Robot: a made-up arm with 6 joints.
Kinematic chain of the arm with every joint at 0, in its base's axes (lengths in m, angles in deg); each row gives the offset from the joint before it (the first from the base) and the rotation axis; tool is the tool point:
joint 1: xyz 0 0 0.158 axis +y
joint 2: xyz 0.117 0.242 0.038 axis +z
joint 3: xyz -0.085 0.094 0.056 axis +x
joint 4: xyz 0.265 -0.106 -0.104 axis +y
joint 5: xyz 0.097 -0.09 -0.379 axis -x
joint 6: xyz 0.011 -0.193 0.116 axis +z
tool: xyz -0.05 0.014 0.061
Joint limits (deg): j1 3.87..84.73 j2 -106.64..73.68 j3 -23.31..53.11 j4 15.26..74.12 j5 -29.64..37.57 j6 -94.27..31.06
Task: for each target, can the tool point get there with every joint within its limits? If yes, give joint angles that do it. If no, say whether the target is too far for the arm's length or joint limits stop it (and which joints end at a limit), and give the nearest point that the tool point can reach.
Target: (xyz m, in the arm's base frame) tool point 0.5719 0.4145 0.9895
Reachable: no: joint limits stop it (at a limit: joint 1, joint 3, joint 4, joint 5, joint 6) | nearest point 0.0186 0.3267 0.4823 | short by 0.756 m
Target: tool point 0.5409 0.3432 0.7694
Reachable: no: joint limits stop it (at a limit: joint 1, joint 3, joint 4, joint 5, joint 6) | nearest point 0.0183 0.3081 0.4855 | short by 0.596 m
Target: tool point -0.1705 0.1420 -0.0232
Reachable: yes | joints 51.87 -75.41 20.62 57.53 15.64 -22.10
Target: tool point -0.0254 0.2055 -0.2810
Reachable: yes | joints 36.70 4.18 29.67 39.66 -3.97 -66.21
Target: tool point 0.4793 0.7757 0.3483
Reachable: no: joint limits stop it (at a limit: joint 1, joint 2, joint 3, joint 4, joint 6) | nearest point 0.4118 0.4255 0.0551 | short by 0.462 m
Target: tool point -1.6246 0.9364 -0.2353
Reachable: no: too far | nearest point -0.5211 0.4605 -0.0472 | short by 1.216 m
